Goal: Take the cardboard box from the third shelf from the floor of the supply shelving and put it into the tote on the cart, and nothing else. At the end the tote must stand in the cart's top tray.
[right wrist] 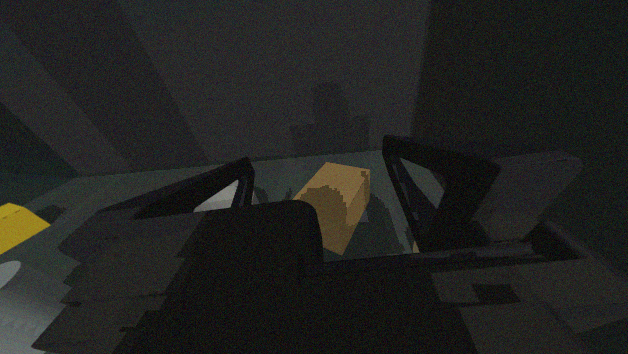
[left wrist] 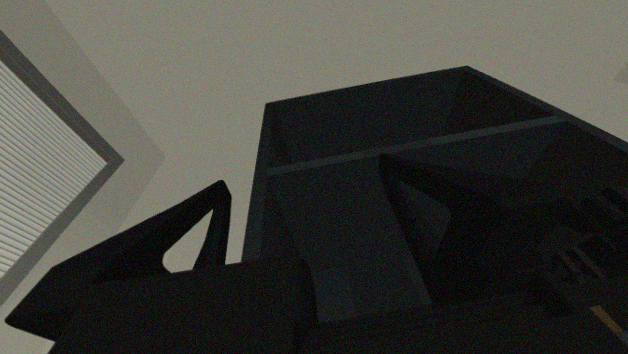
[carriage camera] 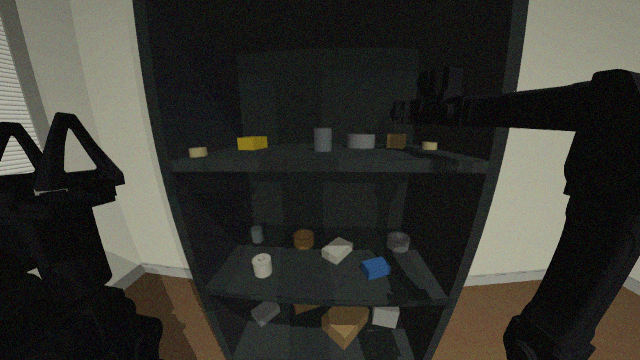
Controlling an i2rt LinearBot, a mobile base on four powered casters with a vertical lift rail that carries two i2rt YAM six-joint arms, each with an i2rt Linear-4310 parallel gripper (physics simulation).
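Observation:
The brown cardboard box sits on the upper of the shelves seen in the supply shelving, right of the middle. My right gripper is open and empty, inside the shelving above the level of that shelf. In the right wrist view the box shows in the gap between its two fingers, partly hidden by the gripper body, with a shadow on it. My left gripper is open and empty, outside the shelving at the left. The tote and the cart do not show in these views.
On the same shelf are a grey round tin, a grey cylinder, a yellow box and small tan discs. Lower shelves hold a blue box, a white roll and a larger cardboard box.

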